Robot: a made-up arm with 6 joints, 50 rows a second.
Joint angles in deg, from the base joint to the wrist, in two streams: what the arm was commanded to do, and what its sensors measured. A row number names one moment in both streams.
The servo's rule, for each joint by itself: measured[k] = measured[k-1] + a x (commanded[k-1-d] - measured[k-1]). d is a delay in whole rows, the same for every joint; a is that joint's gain. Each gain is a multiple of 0.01, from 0.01 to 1. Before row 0 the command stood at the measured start. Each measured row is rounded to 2 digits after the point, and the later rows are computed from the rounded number. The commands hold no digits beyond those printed.
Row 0, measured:
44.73 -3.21 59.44 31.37 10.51 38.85
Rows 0 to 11, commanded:
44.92 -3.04 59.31 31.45 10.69 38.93
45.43 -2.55 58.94 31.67 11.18 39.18
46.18 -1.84 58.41 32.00 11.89 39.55
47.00 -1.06 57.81 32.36 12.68 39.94
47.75 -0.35 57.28 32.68 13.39 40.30
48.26 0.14 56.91 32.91 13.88 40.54
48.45 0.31 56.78 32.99 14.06 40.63
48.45 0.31 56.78 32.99 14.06 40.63
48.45 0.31 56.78 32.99 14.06 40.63
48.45 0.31 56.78 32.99 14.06 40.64
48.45 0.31 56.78 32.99 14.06 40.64
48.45 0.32 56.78 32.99 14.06 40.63
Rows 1 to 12, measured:
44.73 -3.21 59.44 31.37 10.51 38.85
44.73 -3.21 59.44 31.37 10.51 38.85
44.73 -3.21 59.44 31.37 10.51 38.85
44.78 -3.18 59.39 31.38 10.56 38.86
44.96 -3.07 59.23 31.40 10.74 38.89
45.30 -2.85 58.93 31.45 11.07 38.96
45.78 -2.53 58.53 31.52 11.54 39.06
46.33 -2.14 58.08 31.61 12.08 39.18
46.87 -1.73 57.66 31.71 12.60 39.32
47.31 -1.36 57.34 31.81 13.02 39.45
47.63 -1.06 57.14 31.90 13.32 39.57
47.86 -0.81 57.01 31.99 13.53 39.68
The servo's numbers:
d 3
a 0.28 0.18 0.36 0.08 0.29 0.10

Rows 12 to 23, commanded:
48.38 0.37 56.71 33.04 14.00 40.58
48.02 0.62 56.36 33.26 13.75 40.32
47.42 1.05 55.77 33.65 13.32 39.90
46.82 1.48 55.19 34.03 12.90 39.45
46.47 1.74 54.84 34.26 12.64 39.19
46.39 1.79 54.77 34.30 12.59 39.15
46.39 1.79 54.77 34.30 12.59 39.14
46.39 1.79 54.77 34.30 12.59 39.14
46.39 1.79 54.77 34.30 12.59 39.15
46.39 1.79 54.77 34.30 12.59 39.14
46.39 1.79 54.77 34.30 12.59 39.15
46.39 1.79 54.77 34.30 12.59 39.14
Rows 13 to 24, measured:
48.03 -0.61 56.93 32.07 13.68 39.78
48.15 -0.44 56.88 32.14 13.79 39.87
48.23 -0.30 56.84 32.21 13.87 39.95
48.27 -0.18 56.79 32.28 13.91 40.01
48.20 -0.04 56.64 32.36 13.86 40.04
47.98 0.16 56.33 32.46 13.70 40.03
47.66 0.40 55.92 32.59 13.47 39.97
47.33 0.64 55.53 32.72 13.23 39.89
47.07 0.85 55.26 32.85 13.04 39.82
46.88 1.02 55.08 32.97 12.91 39.75
46.74 1.16 54.97 33.08 12.82 39.69
46.64 1.27 54.90 33.18 12.75 39.64

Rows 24 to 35, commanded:
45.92 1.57 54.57 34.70 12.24 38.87
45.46 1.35 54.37 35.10 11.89 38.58
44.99 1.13 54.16 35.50 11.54 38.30
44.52 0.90 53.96 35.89 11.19 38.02
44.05 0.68 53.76 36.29 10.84 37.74
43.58 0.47 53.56 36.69 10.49 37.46
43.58 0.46 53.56 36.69 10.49 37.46
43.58 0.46 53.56 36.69 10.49 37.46
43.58 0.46 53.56 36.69 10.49 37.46
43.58 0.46 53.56 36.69 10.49 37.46
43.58 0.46 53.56 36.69 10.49 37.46
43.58 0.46 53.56 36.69 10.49 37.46
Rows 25 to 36, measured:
46.57 1.36 54.85 33.27 12.70 39.59
46.52 1.44 54.82 33.35 12.67 39.55
46.48 1.50 54.80 33.43 12.65 39.51
46.32 1.51 54.72 33.53 12.53 39.45
46.08 1.48 54.59 33.66 12.34 39.36
45.77 1.42 54.44 33.81 12.11 39.25
45.42 1.33 54.27 33.98 11.84 39.13
45.04 1.21 54.09 34.16 11.55 38.99
44.63 1.08 53.90 34.36 11.24 38.84
44.34 0.97 53.78 34.55 11.02 38.70
44.13 0.88 53.70 34.72 10.87 38.58
43.98 0.80 53.65 34.88 10.76 38.47

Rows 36 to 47, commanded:
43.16 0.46 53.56 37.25 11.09 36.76
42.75 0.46 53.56 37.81 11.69 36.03
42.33 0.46 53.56 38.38 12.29 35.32
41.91 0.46 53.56 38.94 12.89 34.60
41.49 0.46 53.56 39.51 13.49 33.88
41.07 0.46 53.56 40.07 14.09 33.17
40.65 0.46 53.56 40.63 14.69 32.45
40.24 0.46 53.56 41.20 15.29 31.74
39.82 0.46 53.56 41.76 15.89 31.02
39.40 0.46 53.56 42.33 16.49 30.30
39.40 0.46 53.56 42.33 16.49 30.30
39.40 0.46 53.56 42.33 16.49 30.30
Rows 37 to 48, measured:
43.87 0.74 53.62 35.02 10.68 38.37
43.79 0.69 53.60 35.15 10.62 38.28
43.73 0.65 53.59 35.27 10.58 38.20
43.57 0.62 53.58 35.43 10.73 38.06
43.34 0.59 53.57 35.62 11.01 37.86
43.06 0.57 53.57 35.84 11.38 37.61
42.74 0.55 53.57 36.09 11.82 37.31
42.39 0.53 53.57 36.36 12.30 36.97
42.02 0.52 53.57 36.66 12.82 36.59
41.64 0.51 53.57 36.98 13.36 36.18
41.25 0.50 53.57 37.32 13.92 35.74
40.85 0.49 53.57 37.68 14.49 35.27

